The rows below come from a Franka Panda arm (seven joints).
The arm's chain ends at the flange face. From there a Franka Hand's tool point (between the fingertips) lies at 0.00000 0.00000 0.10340 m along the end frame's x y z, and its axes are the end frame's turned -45 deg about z.
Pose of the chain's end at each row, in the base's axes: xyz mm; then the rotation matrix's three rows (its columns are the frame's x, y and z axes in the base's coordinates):
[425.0, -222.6, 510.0], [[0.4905, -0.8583, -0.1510], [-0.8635, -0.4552, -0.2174], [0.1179, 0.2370, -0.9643]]
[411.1, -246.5, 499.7], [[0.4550, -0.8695, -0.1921], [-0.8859, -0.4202, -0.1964], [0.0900, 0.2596, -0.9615]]
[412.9, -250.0, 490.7], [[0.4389, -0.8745, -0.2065], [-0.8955, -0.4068, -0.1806], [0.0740, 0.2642, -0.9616]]
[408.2, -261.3, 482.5], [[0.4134, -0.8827, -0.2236], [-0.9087, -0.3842, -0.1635], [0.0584, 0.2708, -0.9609]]
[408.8, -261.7, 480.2], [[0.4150, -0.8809, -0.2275], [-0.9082, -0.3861, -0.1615], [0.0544, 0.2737, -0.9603]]
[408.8, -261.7, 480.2], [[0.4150, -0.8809, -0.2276], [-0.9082, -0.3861, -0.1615], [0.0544, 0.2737, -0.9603]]
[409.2, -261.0, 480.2], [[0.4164, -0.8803, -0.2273], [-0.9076, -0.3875, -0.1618], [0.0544, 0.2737, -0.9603]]
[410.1, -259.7, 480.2], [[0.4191, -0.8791, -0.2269], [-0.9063, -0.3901, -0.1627], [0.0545, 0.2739, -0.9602]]
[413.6, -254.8, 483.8], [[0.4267, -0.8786, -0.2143], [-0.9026, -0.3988, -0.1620], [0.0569, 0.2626, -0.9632]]
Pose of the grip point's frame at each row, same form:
[409.4, -245.1, 410.3], [[0.9537, -0.2601, -0.1510], [-0.2887, -0.9325, -0.2174], [-0.0842, 0.2510, -0.9643]]
[391.2, -266.8, 400.3], [[0.9366, -0.2931, -0.1921], [-0.3293, -0.9236, -0.1964], [-0.1199, 0.2472, -0.9615]]
[391.5, -268.7, 391.3], [[0.9287, -0.3080, -0.2065], [-0.3456, -0.9209, -0.1806], [-0.1345, 0.2391, -0.9616]]
[385.1, -278.2, 383.1], [[0.9165, -0.3318, -0.2236], [-0.3709, -0.9142, -0.1635], [-0.1502, 0.2328, -0.9609]]
[385.3, -278.4, 380.9], [[0.9163, -0.3294, -0.2275], [-0.3692, -0.9152, -0.1615], [-0.1551, 0.2320, -0.9603]]
[385.3, -278.4, 380.9], [[0.9163, -0.3294, -0.2276], [-0.3692, -0.9152, -0.1615], [-0.1551, 0.2320, -0.9603]]
[385.7, -277.7, 380.9], [[0.9169, -0.3280, -0.2273], [-0.3678, -0.9158, -0.1618], [-0.1551, 0.2320, -0.9603]]
[386.6, -276.5, 380.9], [[0.9180, -0.3253, -0.2269], [-0.3650, -0.9167, -0.1627], [-0.1551, 0.2322, -0.9602]]
[391.4, -271.6, 384.2], [[0.9230, -0.3195, -0.2143], [-0.3562, -0.9202, -0.1620], [-0.1455, 0.2259, -0.9632]]

